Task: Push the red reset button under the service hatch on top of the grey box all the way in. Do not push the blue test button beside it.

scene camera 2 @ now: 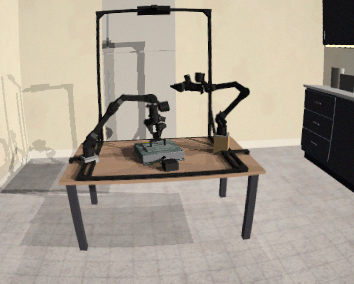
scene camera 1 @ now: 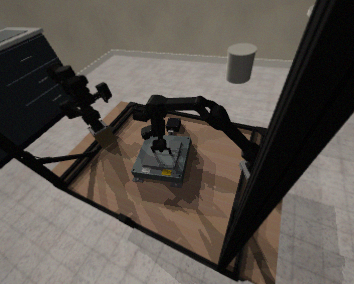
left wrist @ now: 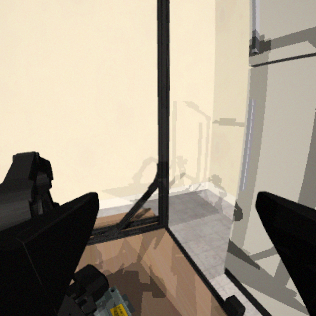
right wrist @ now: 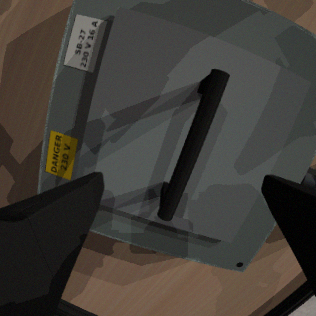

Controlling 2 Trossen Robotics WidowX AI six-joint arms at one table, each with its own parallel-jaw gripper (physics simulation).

Scene:
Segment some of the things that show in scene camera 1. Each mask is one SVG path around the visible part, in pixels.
My left gripper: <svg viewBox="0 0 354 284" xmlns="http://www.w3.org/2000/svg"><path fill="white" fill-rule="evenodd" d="M107 84L102 82L95 87L98 92L91 94L89 88L86 87L89 82L84 75L76 75L67 79L66 83L72 90L76 100L73 102L66 100L60 103L60 109L69 119L85 116L77 107L82 105L86 108L95 103L99 98L108 103L112 94Z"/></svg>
A service hatch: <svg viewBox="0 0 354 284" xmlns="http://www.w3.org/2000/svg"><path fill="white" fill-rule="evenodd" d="M151 139L141 165L174 169L181 141L166 140L167 149L160 152L159 150L153 150L152 147L153 141L157 139Z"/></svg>

